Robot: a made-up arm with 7 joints. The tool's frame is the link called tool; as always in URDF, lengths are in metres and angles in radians. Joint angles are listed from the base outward.
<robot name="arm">
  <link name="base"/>
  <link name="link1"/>
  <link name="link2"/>
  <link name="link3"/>
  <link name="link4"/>
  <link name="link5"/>
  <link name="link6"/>
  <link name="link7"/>
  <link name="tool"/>
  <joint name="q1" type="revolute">
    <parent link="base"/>
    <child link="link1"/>
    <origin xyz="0.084 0.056 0.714" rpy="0 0 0"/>
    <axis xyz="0 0 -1"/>
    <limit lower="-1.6" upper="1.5"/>
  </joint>
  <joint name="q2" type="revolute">
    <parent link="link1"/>
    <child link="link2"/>
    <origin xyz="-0.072 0.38 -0.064" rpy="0 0 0"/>
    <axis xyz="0 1 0"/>
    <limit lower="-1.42" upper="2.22"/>
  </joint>
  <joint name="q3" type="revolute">
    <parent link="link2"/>
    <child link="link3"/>
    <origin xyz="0.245 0.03 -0.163" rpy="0 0 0"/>
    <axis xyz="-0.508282 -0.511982 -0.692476"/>
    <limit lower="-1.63" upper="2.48"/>
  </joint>
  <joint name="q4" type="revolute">
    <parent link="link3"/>
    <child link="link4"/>
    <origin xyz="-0.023 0.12 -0.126" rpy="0 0 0"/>
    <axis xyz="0 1 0"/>
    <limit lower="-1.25" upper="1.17"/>
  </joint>
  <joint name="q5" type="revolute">
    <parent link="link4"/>
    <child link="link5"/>
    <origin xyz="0.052 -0.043 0.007" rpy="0 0 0"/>
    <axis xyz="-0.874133 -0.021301 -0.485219"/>
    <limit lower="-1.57" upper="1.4"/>
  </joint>
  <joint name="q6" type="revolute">
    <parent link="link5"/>
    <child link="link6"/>
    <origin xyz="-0.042 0.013 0.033" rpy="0 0 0"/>
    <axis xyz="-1 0 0"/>
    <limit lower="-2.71" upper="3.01"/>
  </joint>
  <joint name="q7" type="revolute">
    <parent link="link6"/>
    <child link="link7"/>
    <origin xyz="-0.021 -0.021 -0.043" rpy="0 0 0"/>
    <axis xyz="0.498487 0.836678 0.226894"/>
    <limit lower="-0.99" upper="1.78"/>
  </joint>
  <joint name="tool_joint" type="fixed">
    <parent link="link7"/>
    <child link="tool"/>
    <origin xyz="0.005 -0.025 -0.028" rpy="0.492 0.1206 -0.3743"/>
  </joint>
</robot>
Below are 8 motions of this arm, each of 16 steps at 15 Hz.
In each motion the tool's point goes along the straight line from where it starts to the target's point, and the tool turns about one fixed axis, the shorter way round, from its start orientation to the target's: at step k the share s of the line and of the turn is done. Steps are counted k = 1, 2, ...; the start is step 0. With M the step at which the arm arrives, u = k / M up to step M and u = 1 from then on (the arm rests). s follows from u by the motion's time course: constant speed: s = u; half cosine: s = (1 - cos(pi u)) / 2; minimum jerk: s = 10 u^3 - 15 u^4 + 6 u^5.
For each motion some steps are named. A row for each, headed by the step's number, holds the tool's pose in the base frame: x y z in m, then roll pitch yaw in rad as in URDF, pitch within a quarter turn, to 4 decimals.
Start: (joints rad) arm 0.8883 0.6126 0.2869 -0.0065 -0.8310 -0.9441 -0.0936
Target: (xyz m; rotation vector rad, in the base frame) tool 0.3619 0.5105 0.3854 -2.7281 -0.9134 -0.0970
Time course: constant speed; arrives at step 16
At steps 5, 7, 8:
5: 0.4178 0.4475 0.2938 2.7093 0.6519 -0.0208
7: 0.4076 0.4590 0.3104 2.8905 0.5430 0.1587
8: 0.4025 0.4647 0.3188 2.9678 0.4795 0.2351

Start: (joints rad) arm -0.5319 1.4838 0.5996 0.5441 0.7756 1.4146 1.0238
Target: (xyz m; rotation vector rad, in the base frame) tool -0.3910 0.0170 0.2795 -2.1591 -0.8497 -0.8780
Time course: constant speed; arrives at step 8
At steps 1, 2, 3, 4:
1: -0.3942 0.2927 0.3452 -2.6916 -0.2852 -0.3356
2: -0.3938 0.2533 0.3358 -2.6516 -0.3622 -0.2262
3: -0.3933 0.2139 0.3264 -2.6198 -0.4429 -0.1165
4: -0.3928 0.1745 0.3170 -2.5970 -0.5263 -0.0051

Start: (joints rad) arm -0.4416 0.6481 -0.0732 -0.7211 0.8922 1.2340 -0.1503
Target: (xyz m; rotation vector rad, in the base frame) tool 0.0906 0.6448 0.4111 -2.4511 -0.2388 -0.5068
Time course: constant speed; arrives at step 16
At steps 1, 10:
1: -0.1960 0.4803 0.3792 -1.5880 -0.5440 0.2400
10: -0.0240 0.5790 0.3983 -2.1454 -0.4529 0.1416

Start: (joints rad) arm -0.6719 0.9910 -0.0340 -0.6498 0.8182 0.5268 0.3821
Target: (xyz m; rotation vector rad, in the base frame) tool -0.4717 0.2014 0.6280 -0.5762 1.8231 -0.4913
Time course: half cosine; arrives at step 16
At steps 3, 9, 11, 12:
3: -0.3793 0.2775 0.3687 -0.7764 0.1772 -0.2996
9: -0.4311 0.2348 0.5140 -1.2284 0.7753 -1.0077
11: -0.4493 0.2199 0.5651 -1.5723 0.8753 -1.4268
12: -0.4569 0.2136 0.5865 -1.7388 0.8851 -1.6243

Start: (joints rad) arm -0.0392 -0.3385 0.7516 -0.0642 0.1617 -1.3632 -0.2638
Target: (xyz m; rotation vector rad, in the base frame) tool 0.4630 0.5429 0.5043 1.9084 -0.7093 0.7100
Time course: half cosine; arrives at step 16
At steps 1, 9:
1: 0.4367 0.5325 0.4435 1.8385 -0.4474 -0.9481
9: 0.4523 0.5387 0.4796 2.0601 -0.6430 -0.5455

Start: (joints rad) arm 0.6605 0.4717 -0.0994 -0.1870 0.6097 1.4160 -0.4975
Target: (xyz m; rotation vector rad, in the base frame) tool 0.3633 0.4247 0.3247 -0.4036 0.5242 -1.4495
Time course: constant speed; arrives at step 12
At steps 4, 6, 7, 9, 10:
4: 0.3838 0.4339 0.3713 -1.2236 -0.1338 -0.7703
6: 0.3787 0.4316 0.3596 -1.0525 -0.1238 -0.9718
7: 0.3761 0.4305 0.3538 -0.9687 -0.1062 -1.0709
9: 0.3710 0.4282 0.3422 -0.8089 -0.0471 -1.2626
10: 0.3684 0.4270 0.3363 -0.7340 -0.0066 -1.3541

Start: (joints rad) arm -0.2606 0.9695 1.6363 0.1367 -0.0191 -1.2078 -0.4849
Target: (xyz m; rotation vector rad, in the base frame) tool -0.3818 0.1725 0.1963 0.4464 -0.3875 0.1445
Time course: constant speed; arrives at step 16
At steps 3, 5, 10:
3: -0.1310 0.3054 0.1818 0.6197 -0.5309 -0.7055
5: -0.1695 0.2850 0.1840 0.5852 -0.5202 -0.5838
10: -0.2660 0.2338 0.1896 0.5086 -0.4789 -0.2859

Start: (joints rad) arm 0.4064 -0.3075 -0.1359 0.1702 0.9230 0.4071 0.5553
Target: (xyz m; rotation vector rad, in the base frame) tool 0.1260 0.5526 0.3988 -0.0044 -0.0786 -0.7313
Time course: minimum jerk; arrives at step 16
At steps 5, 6, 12, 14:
5: 0.3757 0.4409 0.4450 -0.2604 -0.0469 -1.2490
6: 0.3467 0.4538 0.4396 -0.2273 -0.0424 -1.1890
12: 0.1575 0.5385 0.4046 -0.0111 -0.0619 -0.7971
14: 0.1309 0.5504 0.3997 0.0182 -0.0714 -0.7425

